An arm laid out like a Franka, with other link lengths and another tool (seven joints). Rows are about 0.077 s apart.
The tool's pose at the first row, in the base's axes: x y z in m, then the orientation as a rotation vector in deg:
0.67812, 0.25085, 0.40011, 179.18, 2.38, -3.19
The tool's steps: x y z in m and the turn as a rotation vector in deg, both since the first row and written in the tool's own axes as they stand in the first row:
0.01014, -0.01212, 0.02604, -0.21, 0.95, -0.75
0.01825, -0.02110, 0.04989, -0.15, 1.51, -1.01
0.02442, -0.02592, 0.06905, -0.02, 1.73, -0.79
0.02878, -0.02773, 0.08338, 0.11, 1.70, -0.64
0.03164, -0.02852, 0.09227, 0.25, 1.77, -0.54
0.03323, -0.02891, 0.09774, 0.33, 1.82, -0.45
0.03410, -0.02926, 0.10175, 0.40, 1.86, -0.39
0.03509, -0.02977, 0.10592, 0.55, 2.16, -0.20
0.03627, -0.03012, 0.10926, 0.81, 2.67, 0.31
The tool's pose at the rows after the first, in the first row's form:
0.68700, 0.26287, 0.37357, 179.00, 3.56, -1.71
0.69402, 0.27172, 0.34933, 179.07, 3.98, -0.84
0.69938, 0.27643, 0.32990, 179.20, 3.63, -0.49
0.70318, 0.27816, 0.31540, 179.34, 3.40, -0.54
0.70570, 0.27890, 0.30640, 179.48, 3.24, -0.43
0.70708, 0.27925, 0.30087, 179.56, 3.10, -0.36
0.70780, 0.27957, 0.29683, 179.63, 3.01, -0.29
0.70863, 0.28005, 0.29262, 179.79, 2.71, 0.17
0.70968, 0.28038, 0.28924, -179.92, -1.91, -0.98

